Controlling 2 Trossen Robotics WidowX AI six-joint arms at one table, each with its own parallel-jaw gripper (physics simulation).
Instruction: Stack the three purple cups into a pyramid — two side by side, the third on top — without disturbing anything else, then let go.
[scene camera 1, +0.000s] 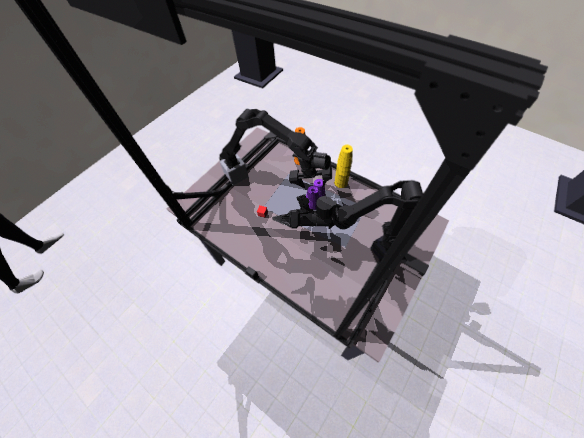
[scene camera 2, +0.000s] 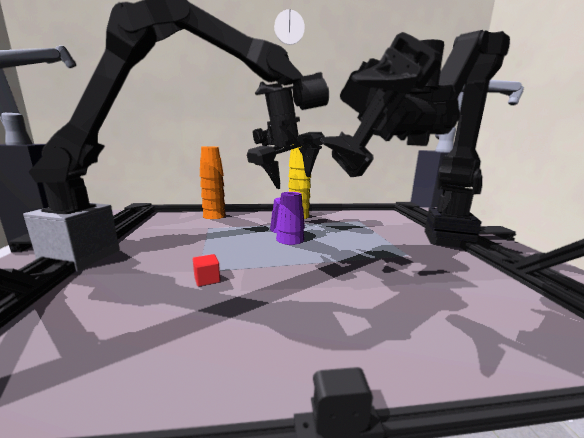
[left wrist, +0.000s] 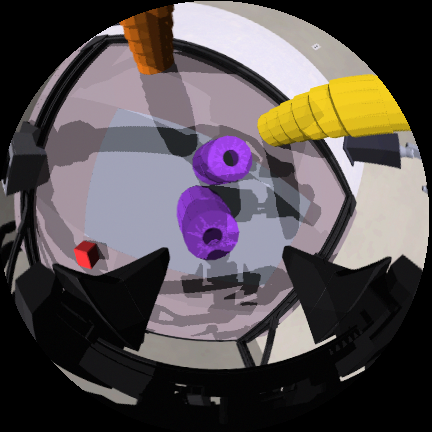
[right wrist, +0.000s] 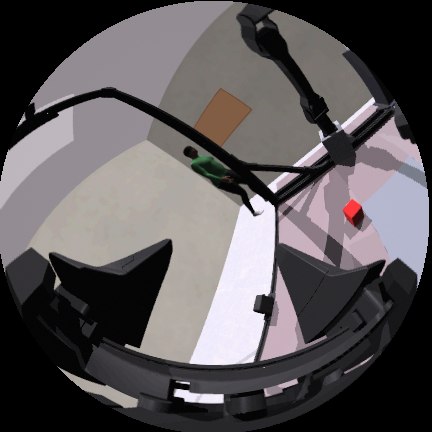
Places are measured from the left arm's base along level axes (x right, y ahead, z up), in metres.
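Pixels of known places: left gripper, fingertip midpoint: (scene camera 1: 314, 186) (scene camera 2: 293, 182) (left wrist: 227, 253); right gripper, fingertip midpoint: (scene camera 1: 274, 217) (scene camera 2: 336, 113) (right wrist: 225, 247); left arm's base, link origin: (scene camera 1: 232, 162) (scene camera 2: 69, 208) (right wrist: 329, 129); right arm's base, link origin: (scene camera 1: 389, 244) (scene camera 2: 453, 213).
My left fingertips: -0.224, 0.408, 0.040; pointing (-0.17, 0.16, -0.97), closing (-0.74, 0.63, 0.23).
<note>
Ahead of a thing's pixels: the offset from my left fingertips to its middle, as dx, dy, dz. Level surfaces: height alone.
Two purple cups nested as one upright stack {-0.001, -0.003, -0.071} (scene camera 1: 312, 198) (scene camera 2: 291, 215) (left wrist: 206, 220) stand on the pale blue-grey mat {dz -0.145} (scene camera 2: 230, 250) (left wrist: 130, 190). A third purple cup {-0.068, -0.040, -0.103} (scene camera 1: 319, 185) (scene camera 2: 274, 218) (left wrist: 222, 160) stands upright close behind the stack, partly hidden by it in scene camera 2. All are mouth down. My left gripper (scene camera 1: 310, 181) (scene camera 2: 293, 181) (left wrist: 227, 253) is open and empty, pointing down above the cups. My right gripper (scene camera 1: 276, 218) (scene camera 2: 342, 110) (right wrist: 225, 247) is open and empty, raised above the table and pointing away from the cups.
A tall yellow cup stack {-0.207, -0.027, +0.025} (scene camera 1: 344, 167) (scene camera 2: 299, 185) (left wrist: 330, 110) stands behind the purple cups. An orange stack (scene camera 2: 212, 182) (left wrist: 150, 40) stands at the back left. A red cube {+0.237, -0.107, -0.126} (scene camera 1: 262, 211) (scene camera 2: 206, 270) (left wrist: 86, 254) (right wrist: 353, 212) lies at the mat's front left.
</note>
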